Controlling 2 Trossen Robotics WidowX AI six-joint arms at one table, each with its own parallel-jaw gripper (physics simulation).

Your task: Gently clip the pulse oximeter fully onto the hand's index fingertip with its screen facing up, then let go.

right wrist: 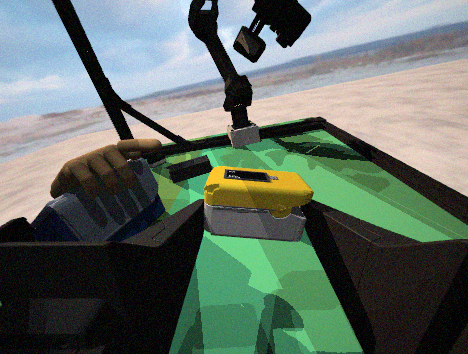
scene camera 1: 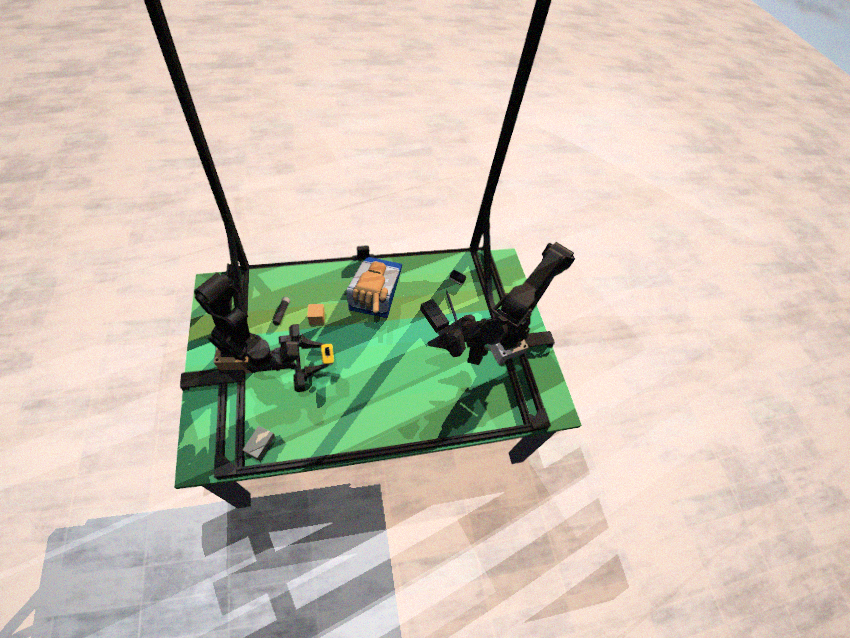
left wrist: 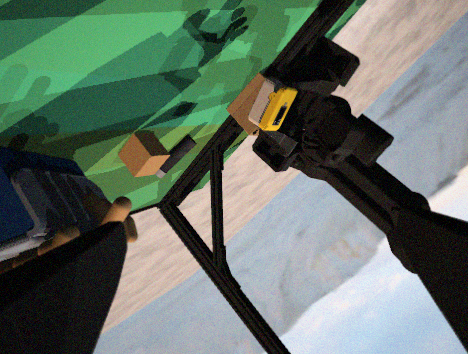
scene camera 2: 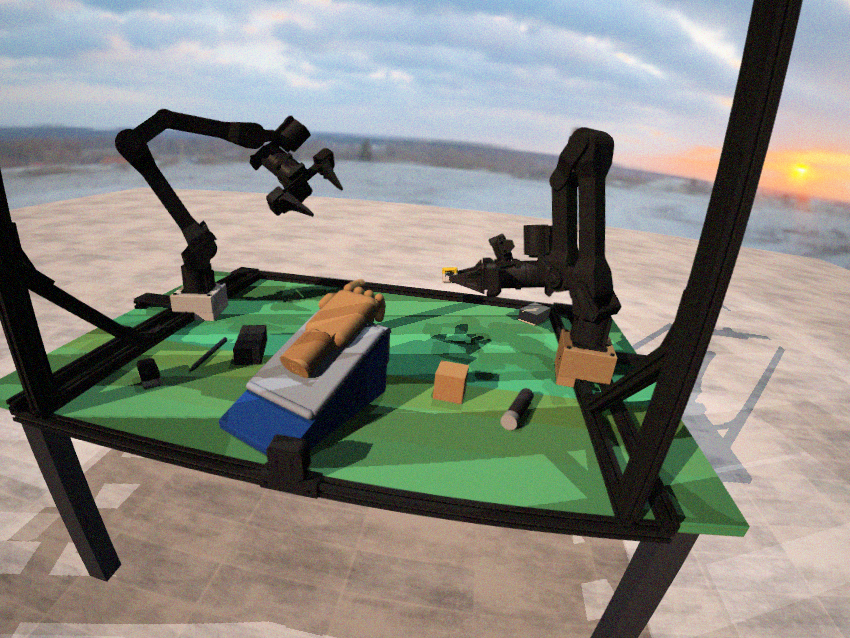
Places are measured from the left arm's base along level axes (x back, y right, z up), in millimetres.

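Where they show: left gripper, fingertip midpoint: (right wrist: 267,30) (scene camera 1: 433,338) (left wrist: 262,227) (scene camera 2: 328,202); right gripper, fingertip midpoint: (right wrist: 253,205) (scene camera 1: 327,355) (left wrist: 269,103) (scene camera 2: 449,276); left arm's base, origin of the base link: (right wrist: 241,125) (scene camera 1: 508,339) (scene camera 2: 198,289); right arm's base, origin of the base link: (scene camera 1: 232,347) (scene camera 2: 588,342).
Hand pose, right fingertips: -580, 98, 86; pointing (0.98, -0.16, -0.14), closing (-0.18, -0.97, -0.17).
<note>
Each offset is from my right fingertips to the centre of the thing, as dx, dy, dz.
The yellow and grey pulse oximeter {-1, -1, +4} (scene camera 1: 327,353) (scene camera 2: 449,271) (left wrist: 280,109) (right wrist: 257,187) is held above the table, its dark screen facing up in the right wrist view. My right gripper (right wrist: 253,205) is shut on its two ends. The tan hand (scene camera 1: 372,279) (scene camera 2: 350,309) (right wrist: 95,170) rests palm down on a sloped blue and grey support (scene camera 2: 363,384) (right wrist: 150,215), apart from the oximeter. Its index finger (scene camera 1: 375,304) (right wrist: 137,146) is extended and bare; other fingers curl down. My left gripper (scene camera 2: 326,201) is open and empty, high above the table; its finger partly hides the hand in the left wrist view.
An orange block {+15, +226, -120} (scene camera 1: 315,314) (scene camera 2: 451,383) (left wrist: 142,155) and a dark cylinder {-91, +286, -132} (scene camera 1: 280,311) (scene camera 2: 518,409) lie beside the support. A black box {+397, +94, -127} (scene camera 1: 433,314) (scene camera 2: 249,344) (right wrist: 190,169), a thin pen {+477, +121, -140} (scene camera 2: 208,354) and a small black item {+548, +221, -128} (scene camera 2: 147,372) lie on its other side. A grey box {-256, -139, -130} (scene camera 1: 258,442) lies near a corner.
</note>
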